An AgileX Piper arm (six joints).
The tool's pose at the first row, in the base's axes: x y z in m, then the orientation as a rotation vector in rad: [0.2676, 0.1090, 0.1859, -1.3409, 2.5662, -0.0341]
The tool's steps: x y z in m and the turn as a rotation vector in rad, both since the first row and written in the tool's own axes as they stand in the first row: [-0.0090, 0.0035, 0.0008, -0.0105, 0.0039, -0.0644]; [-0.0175, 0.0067, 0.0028, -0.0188, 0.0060, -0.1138]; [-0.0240, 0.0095, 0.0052, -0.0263, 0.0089, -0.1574]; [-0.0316, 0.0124, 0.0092, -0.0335, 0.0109, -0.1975]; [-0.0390, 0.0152, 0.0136, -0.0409, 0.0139, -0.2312]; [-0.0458, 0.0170, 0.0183, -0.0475, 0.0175, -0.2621]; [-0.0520, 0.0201, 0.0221, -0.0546, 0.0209, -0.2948]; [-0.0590, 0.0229, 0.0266, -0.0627, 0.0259, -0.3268]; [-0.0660, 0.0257, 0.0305, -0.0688, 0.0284, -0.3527]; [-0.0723, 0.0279, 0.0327, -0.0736, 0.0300, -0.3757]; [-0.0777, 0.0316, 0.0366, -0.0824, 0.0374, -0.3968]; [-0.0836, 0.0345, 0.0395, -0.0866, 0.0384, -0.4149]
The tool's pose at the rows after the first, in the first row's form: [0.2699, 0.1184, 0.1865, -1.4283, 2.5291, -0.0348]; [0.2724, 0.1273, 0.1859, -1.4945, 2.4982, -0.0345]; [0.2743, 0.1344, 0.1845, -1.5529, 2.4705, -0.0346]; [0.2770, 0.1426, 0.1818, -1.6060, 2.4435, -0.0339]; [0.2798, 0.1507, 0.1787, -1.6514, 2.4215, -0.0324]; [0.2831, 0.1577, 0.1753, -1.6930, 2.4012, -0.0319]; [0.2849, 0.1648, 0.1725, -1.7366, 2.3788, -0.0309]; [0.2875, 0.1725, 0.1692, -1.7803, 2.3577, -0.0295]; [0.2899, 0.1802, 0.1664, -1.8146, 2.3389, -0.0280]; [0.2921, 0.1868, 0.1653, -1.8443, 2.3211, -0.0270]; [0.2930, 0.1937, 0.1621, -1.8759, 2.3101, -0.0244]; [0.2945, 0.2004, 0.1601, -1.8992, 2.2955, -0.0228]
